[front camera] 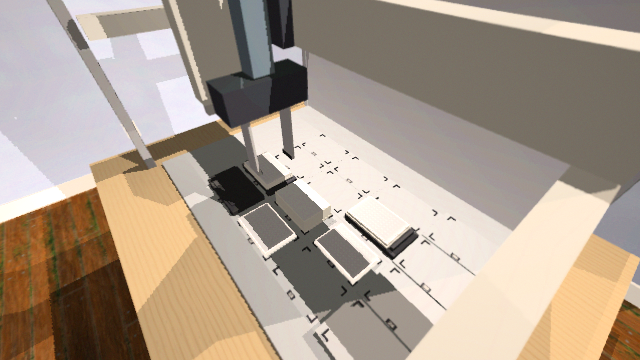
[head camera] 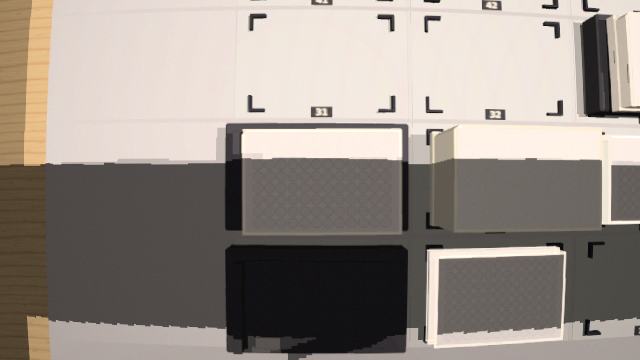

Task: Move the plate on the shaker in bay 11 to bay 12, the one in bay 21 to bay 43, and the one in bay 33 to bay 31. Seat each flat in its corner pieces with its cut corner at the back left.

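Frame: origin at the robot's base, x ahead, y left, z up, level; metres.
Seen in the pictures: gripper, between the fingertips: (front camera: pixel 273 162); robot's base, origin of its link: (front camera: pixel 212 187) (head camera: pixel 252 338).
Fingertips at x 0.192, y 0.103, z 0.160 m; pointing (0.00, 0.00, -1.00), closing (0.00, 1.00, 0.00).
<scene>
Pixels of each thing's top centre, then the offset from my fingertips to it. "spot": a spot on its surface instead.
- shaker, centre of its top: (head camera: pixel 316 310) (front camera: pixel 233 183) dy -0.059, dx -0.132, dz -0.129 m
- bay 33 plate, centre of its top: (front camera: pixel 377 217) dy +0.151, dx +0.195, dz -0.123 m
- bay 31, a spot on its surface: (head camera: pixel 254 106) spot: dy +0.113, dx -0.190, dz -0.160 m
- tall pale block, centre of its top: (head camera: pixel 531 178) (front camera: pixel 302 198) dy +0.047, dx +0.036, dz -0.118 m
My gripper (front camera: pixel 274 164) is open, its two jaws apart near the plate in bay 21; it does not show in the head view. That plate (front camera: pixel 272 172) (head camera: pixel 322 195) rests on a dark base. The shaker (front camera: pixel 235 190) (head camera: pixel 320 300) in bay 11 is bare. A plate (front camera: pixel 268 227) (head camera: pixel 500 295) lies in bay 12; its cut corner is too small to tell. The bay 33 plate (front camera: pixel 378 220) (head camera: pixel 631 60) sits on a dark base, cut off at the head view's right edge. The corner pieces of bay 31 (head camera: pixel 254 106) stand around bare deck. Bay 43 is outside the head view.
A tall pale block (front camera: pixel 302 205) (head camera: pixel 527 192) stands in bay 22, right beside the bay 21 plate. Another plate (front camera: pixel 347 252) (head camera: pixel 627 192) lies in bay 23. A beam crosses above the deck at the right of the front view.
</scene>
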